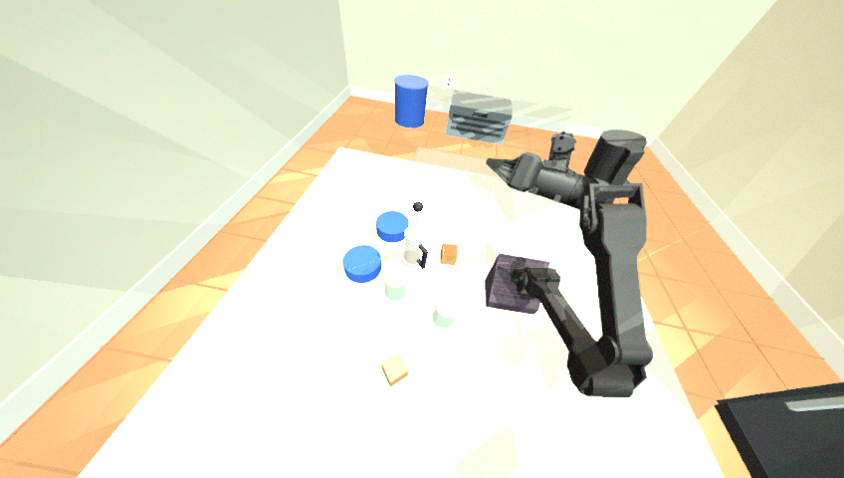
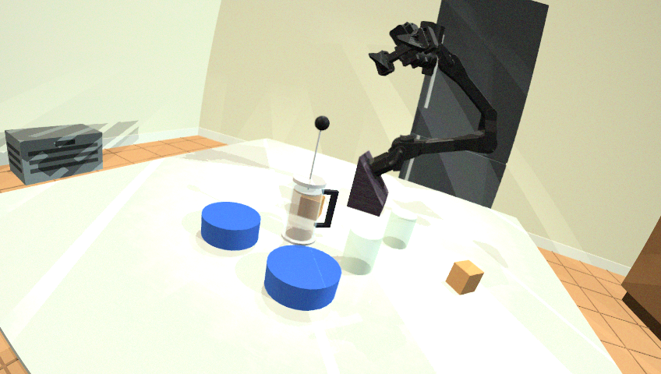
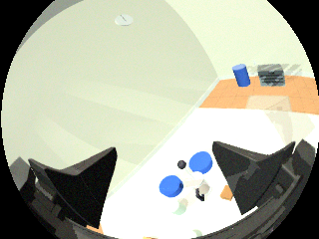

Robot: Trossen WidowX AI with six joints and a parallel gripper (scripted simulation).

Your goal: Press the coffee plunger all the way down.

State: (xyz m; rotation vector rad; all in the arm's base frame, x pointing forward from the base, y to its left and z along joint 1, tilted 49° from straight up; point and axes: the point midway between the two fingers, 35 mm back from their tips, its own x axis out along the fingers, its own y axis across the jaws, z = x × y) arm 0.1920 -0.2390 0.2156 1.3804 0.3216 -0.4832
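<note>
The coffee press lies 320 mm below my gripper tip, 140 mm ahead of it and 30 mm to the right of it.
</note>
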